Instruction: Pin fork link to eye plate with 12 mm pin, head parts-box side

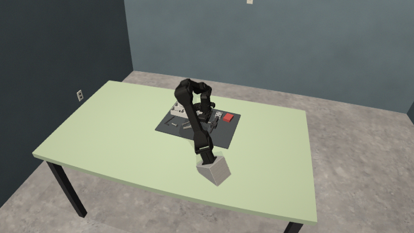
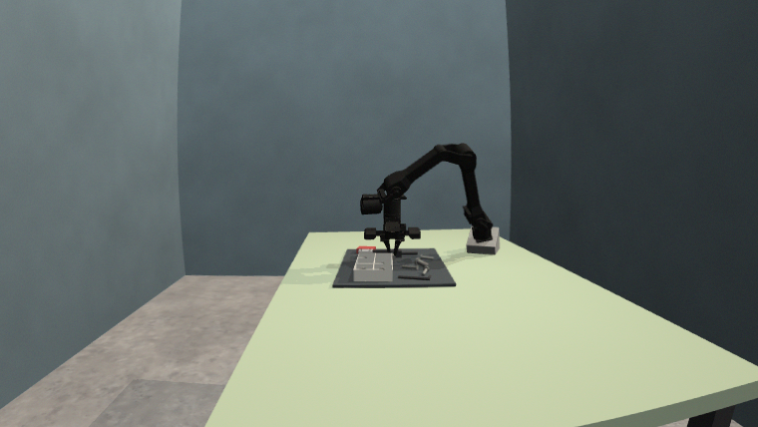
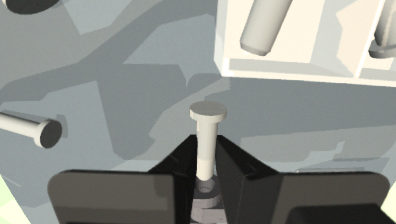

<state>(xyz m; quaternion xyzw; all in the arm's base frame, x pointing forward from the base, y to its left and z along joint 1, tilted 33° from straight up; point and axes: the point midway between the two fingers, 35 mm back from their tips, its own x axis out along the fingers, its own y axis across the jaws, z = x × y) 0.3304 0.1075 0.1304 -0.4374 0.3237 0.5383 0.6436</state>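
The eye plate lies 50 mm to the right of my hand, 30 mm below it and 20 mm ahead of it. From my hand the other things lie so: red block (110 mm to the right, 100 mm ahead, 30 mm below); then white parts box (150 mm to the left, 50 mm ahead, 30 mm below); then mat (50 mm to the left, 50 mm below).
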